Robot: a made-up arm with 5 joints.
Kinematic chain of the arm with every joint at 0, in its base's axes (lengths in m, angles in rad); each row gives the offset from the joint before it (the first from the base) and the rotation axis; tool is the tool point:
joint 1: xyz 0 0 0.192 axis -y
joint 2: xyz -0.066 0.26 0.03 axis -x
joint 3: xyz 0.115 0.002 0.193 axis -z
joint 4: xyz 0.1 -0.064 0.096 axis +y
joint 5: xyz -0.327 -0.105 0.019 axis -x
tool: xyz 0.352 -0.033 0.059
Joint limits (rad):
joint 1: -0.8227..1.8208
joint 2: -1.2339..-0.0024
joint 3: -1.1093..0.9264
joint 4: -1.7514..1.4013
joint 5: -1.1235..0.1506
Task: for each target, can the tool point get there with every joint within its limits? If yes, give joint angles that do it. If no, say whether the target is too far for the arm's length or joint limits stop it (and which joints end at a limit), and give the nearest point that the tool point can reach.
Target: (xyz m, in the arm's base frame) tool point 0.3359 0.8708 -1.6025
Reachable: no: too far | nearest point 0.2050 -0.0373 -0.0207 | short by 1.829 m
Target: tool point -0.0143 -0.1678 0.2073
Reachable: yes | joints 1.2048 -0.9537 0.7724 0.4291 -0.2007
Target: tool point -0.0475 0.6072 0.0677
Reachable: no: joint limits stop it (at a limit: joint 1, joint 2, joint 3, joint 4, joint 5) | nearest point -0.2945 0.1338 0.0174 | short by 0.536 m
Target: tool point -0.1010 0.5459 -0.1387
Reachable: no: joint limits stop it (at a limit: joint 1, joint 2, joint 3, joint 4, joint 5) | nearest point -0.2945 0.1338 0.0174 | short by 0.481 m
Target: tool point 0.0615 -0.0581 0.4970
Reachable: yes | joints 0.4630 -0.5728 -0.5088 -0.9723 -0.0089
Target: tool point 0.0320 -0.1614 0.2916
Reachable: yes | joints 1.0982 -0.9361 0.4168 0.5554 -0.3005
